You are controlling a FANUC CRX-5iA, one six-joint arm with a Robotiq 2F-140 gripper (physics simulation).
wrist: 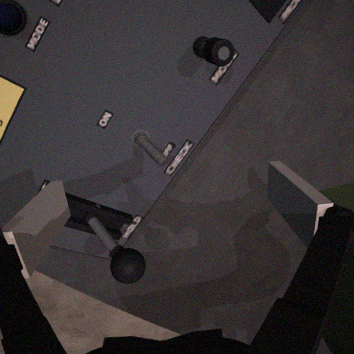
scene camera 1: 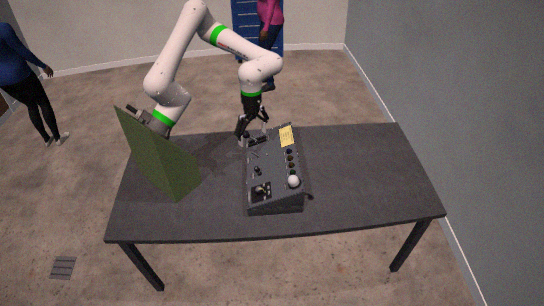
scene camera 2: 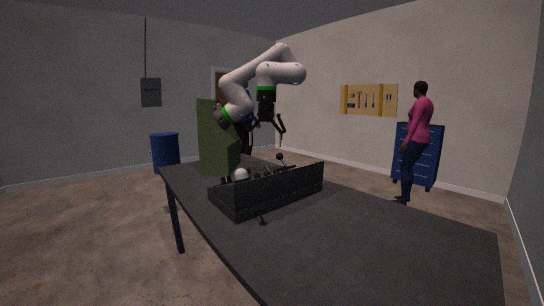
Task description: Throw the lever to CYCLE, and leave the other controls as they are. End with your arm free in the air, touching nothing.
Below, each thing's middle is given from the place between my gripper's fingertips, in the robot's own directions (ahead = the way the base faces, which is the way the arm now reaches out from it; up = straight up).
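Sloped grey control panel [scene camera 2: 246, 198]: currently 120 mm ahead of my hand, 30 mm to the right of it and 120 mm below it.
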